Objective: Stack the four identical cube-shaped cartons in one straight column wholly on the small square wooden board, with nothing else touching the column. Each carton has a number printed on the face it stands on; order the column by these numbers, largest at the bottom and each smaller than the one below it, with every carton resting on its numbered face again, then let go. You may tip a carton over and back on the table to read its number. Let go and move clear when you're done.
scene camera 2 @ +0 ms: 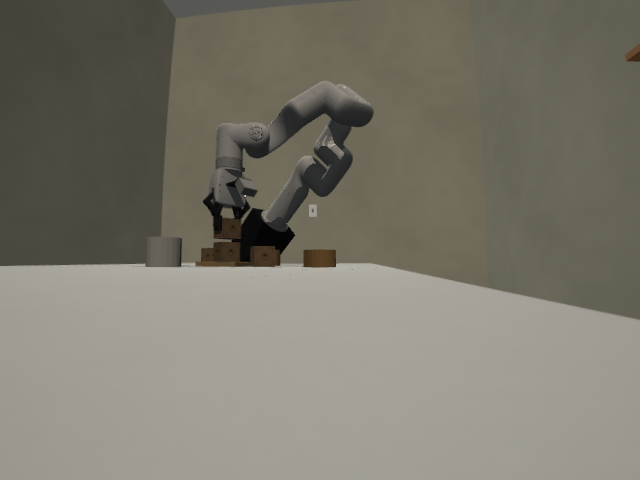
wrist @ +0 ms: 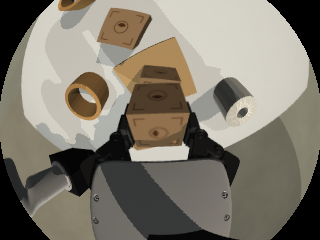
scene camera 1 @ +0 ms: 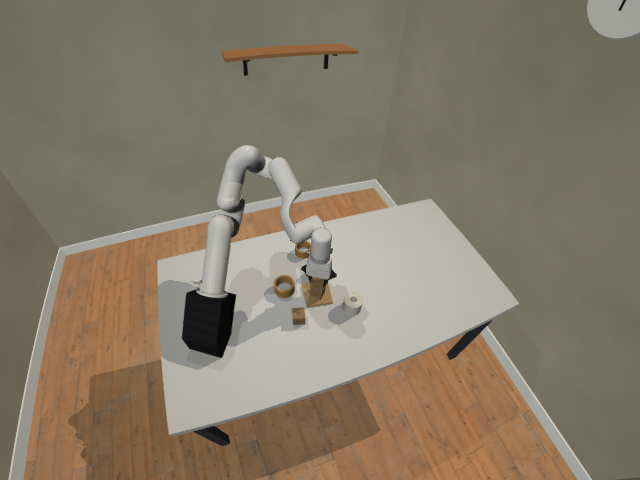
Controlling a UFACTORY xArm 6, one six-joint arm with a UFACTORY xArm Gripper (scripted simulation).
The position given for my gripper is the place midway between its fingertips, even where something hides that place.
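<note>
A white roll (scene camera 2: pixel 160 251) is here in the scene, and I can see a carton (wrist: pixel 157 113) too. As for my gripper (scene camera 2: pixel 227 231), I also find it in the wrist view (wrist: pixel 158 111).
</note>
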